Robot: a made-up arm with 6 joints.
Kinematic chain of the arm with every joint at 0, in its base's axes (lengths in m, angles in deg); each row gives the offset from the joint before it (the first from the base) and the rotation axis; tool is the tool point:
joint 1: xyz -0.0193 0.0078 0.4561 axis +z
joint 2: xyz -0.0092 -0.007 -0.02 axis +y
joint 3: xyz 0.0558 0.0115 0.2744 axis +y
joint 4: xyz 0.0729 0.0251 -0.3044 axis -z
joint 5: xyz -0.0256 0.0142 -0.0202 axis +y
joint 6: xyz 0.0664 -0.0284 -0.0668 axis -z
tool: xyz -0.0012 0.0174 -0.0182
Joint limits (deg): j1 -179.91..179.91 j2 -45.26..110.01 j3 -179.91..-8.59 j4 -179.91..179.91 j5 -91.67..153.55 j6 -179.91..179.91
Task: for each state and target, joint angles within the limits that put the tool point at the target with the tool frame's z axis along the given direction. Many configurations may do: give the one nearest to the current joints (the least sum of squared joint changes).
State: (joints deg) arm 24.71 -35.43 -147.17 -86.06 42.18 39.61
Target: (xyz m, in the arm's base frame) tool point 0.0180 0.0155 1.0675 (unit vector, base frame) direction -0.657 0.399 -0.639
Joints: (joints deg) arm 48.68 -43.82 -98.83 -110.37 53.87 5.45
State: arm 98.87 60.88 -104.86 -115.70 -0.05 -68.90
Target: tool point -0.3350 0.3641 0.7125 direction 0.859 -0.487 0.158
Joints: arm 120.69 8.25 -88.16 -90.64 -29.35 -62.82
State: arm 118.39 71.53 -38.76 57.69 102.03 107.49
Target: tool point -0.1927 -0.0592 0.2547 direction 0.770 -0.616 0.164
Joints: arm 88.55 94.72 -8.59 104.56 125.74 147.46
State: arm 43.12 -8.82 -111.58 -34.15 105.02 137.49
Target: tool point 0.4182 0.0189 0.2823 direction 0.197 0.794 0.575
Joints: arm 7.70 32.96 -61.33 -54.69 68.74 137.26
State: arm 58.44 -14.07 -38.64 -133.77 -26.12 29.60
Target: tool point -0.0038 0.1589 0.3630 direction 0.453 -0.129 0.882
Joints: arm 47.07 -0.19 -9.09 -130.13 -33.28 27.99
